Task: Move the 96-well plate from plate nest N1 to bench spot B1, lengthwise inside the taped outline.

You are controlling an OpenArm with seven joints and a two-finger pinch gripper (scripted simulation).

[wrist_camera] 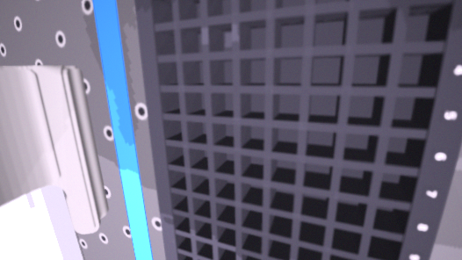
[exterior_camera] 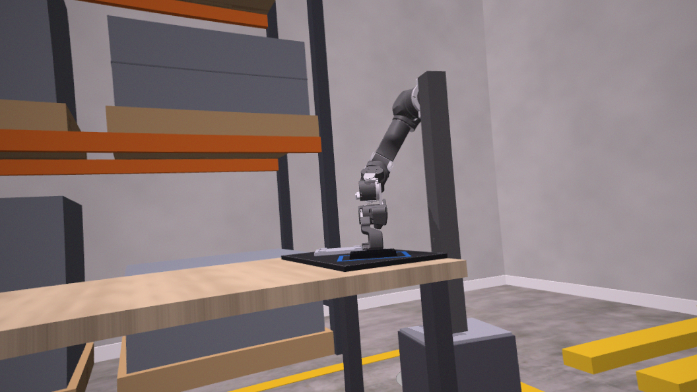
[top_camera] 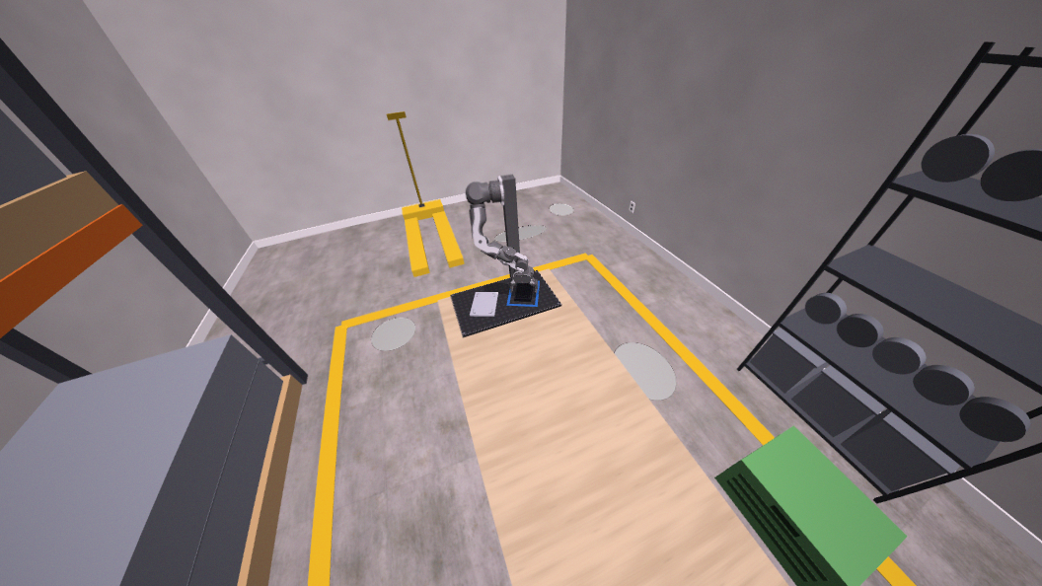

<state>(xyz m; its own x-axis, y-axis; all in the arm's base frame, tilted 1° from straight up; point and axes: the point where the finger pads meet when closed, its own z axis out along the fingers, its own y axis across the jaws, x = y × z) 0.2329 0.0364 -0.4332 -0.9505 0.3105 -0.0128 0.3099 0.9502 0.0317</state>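
Right now my hand is 10 mm above the 96-well plate. Round my hand: plate nest N1 (210 mm to the right, 30 mm ahead, 20 mm below).
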